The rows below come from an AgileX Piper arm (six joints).
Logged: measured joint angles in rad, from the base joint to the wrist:
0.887 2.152 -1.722 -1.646 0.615 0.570
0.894 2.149 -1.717 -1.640 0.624 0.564
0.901 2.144 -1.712 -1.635 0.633 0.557
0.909 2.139 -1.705 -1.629 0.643 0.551
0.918 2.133 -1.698 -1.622 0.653 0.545
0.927 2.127 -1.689 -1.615 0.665 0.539
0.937 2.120 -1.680 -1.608 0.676 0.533
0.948 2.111 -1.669 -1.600 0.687 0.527
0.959 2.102 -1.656 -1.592 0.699 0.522
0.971 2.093 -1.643 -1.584 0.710 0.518
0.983 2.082 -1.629 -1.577 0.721 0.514
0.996 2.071 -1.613 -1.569 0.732 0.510
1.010 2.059 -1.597 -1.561 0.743 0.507
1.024 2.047 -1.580 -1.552 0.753 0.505
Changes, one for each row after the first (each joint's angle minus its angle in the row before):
0.007 -0.003 0.005 0.006 0.009 -0.006
0.007 -0.005 0.005 0.005 0.009 -0.007
0.008 -0.005 0.007 0.006 0.010 -0.006
0.009 -0.006 0.007 0.007 0.010 -0.006
0.009 -0.006 0.009 0.007 0.012 -0.006
0.010 -0.007 0.009 0.007 0.011 -0.006
0.011 -0.009 0.011 0.008 0.011 -0.006
0.011 -0.009 0.013 0.008 0.012 -0.005
0.012 -0.009 0.013 0.008 0.011 -0.004
0.012 -0.011 0.014 0.007 0.011 -0.004
0.013 -0.011 0.016 0.008 0.011 -0.004
0.014 -0.012 0.016 0.008 0.011 -0.003
0.014 -0.012 0.017 0.009 0.010 -0.002

